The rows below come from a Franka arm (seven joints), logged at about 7 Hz.
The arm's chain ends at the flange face. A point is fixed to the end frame.
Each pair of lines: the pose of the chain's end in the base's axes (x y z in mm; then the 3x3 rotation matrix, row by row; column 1 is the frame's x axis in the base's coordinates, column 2 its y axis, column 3 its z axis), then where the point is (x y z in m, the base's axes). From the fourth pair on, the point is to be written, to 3 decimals.
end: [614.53, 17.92, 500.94], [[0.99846, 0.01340, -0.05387], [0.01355, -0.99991, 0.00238], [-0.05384, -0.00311, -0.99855]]
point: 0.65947 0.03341 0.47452
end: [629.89, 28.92, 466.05], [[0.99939, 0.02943, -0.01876], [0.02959, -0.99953, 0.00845], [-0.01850, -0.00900, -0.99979]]
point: 0.67548 0.04529 0.44133
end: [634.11, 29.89, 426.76], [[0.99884, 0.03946, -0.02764], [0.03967, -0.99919, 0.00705], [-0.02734, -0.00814, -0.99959]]
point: 0.67931 0.04669 0.40162
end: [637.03, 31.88, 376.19], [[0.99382, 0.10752, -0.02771], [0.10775, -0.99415, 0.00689], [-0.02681, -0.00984, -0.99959]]
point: 0.681 0.052 0.351
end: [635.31, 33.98, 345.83], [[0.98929, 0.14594, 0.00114], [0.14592, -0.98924, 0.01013], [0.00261, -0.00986, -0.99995]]
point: 0.679 0.056 0.322
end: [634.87, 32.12, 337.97], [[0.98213, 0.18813, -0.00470], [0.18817, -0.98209, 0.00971], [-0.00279, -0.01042, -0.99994]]
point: 0.678 0.056 0.314
